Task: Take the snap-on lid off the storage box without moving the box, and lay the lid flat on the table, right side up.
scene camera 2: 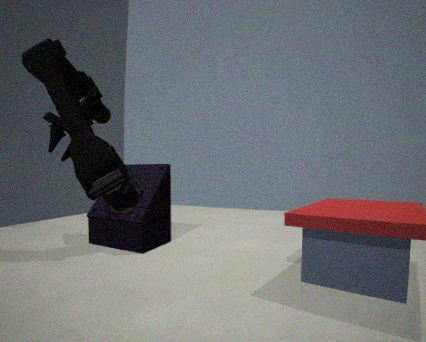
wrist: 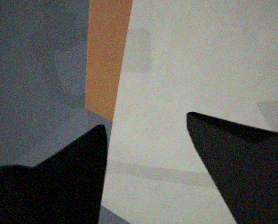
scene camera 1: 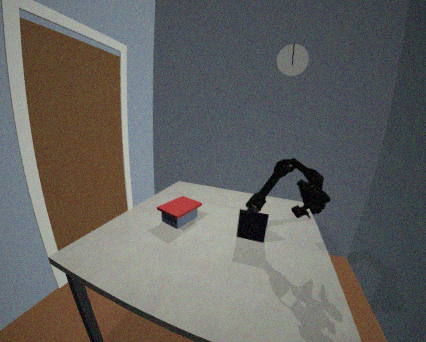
Note:
The pictures show: my gripper and a storage box.

